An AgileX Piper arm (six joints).
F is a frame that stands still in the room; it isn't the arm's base.
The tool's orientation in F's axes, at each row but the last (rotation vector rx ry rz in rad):
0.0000 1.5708 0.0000
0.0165 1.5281 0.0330
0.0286 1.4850 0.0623
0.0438 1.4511 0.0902
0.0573 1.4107 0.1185
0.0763 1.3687 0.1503
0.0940 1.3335 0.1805
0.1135 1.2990 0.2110
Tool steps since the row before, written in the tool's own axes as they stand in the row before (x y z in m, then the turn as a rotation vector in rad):
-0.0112 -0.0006 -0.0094 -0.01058 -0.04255 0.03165
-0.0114 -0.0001 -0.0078 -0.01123 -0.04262 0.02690
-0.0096 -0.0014 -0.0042 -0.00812 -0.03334 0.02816
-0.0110 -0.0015 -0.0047 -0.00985 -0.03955 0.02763
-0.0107 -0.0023 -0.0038 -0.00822 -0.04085 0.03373
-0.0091 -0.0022 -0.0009 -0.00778 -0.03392 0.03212
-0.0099 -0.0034 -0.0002 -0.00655 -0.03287 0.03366
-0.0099 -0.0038 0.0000 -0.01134 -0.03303 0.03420
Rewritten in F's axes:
-0.0094 -0.0006 0.0112 0.03165 -0.04255 0.01058
-0.0083 -0.0005 0.0110 0.02688 -0.04269 0.01102
-0.0050 -0.0020 0.0091 0.02817 -0.03322 0.00857
-0.0059 -0.0026 0.0102 0.02766 -0.03957 0.00970
-0.0053 -0.0036 0.0096 0.03399 -0.04048 0.00892
-0.0025 -0.0036 0.0083 0.03207 -0.03362 0.00916
-0.0021 -0.0052 0.0088 0.03376 -0.03231 0.00852
-0.0022 -0.0059 0.0086 0.03309 -0.03349 0.01315

